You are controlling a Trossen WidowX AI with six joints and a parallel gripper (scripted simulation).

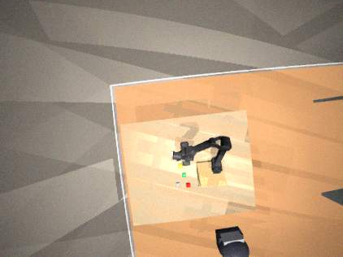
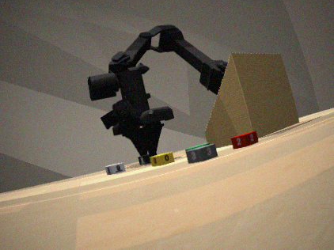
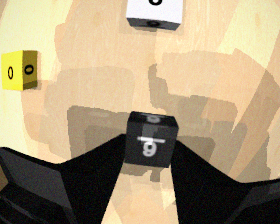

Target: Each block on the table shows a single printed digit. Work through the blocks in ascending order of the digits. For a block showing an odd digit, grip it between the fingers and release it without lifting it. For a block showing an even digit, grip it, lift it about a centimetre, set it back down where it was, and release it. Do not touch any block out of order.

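Now: gripper tip right at the black block. The rest, counted from my gripper tip: yellow block 120 mm to the left, 40 mm ahead; pale block 100 mm ahead, 10 mm to the left; green block 200 mm to the left, 20 mm ahead.
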